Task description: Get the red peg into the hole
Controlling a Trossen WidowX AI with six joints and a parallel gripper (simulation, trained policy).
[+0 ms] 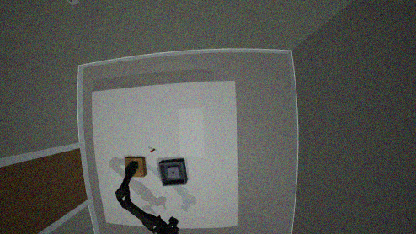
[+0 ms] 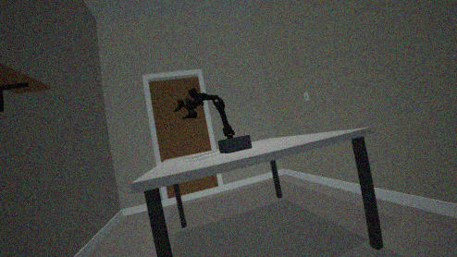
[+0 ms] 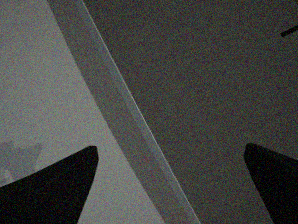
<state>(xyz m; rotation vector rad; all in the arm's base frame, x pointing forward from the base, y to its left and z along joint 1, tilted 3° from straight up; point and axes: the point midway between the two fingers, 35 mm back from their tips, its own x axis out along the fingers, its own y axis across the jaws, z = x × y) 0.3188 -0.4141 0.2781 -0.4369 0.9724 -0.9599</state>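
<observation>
Now: gripper tip 170 mm past the red peg, 550 mm to the right of it and 290 mm above it. From my gripper tip the other things lie so: dark box (10 mm behind, 370 mm to the left, 300 mm below); then grey plate (10 mm behind, 370 mm to the left, 280 mm below).
</observation>
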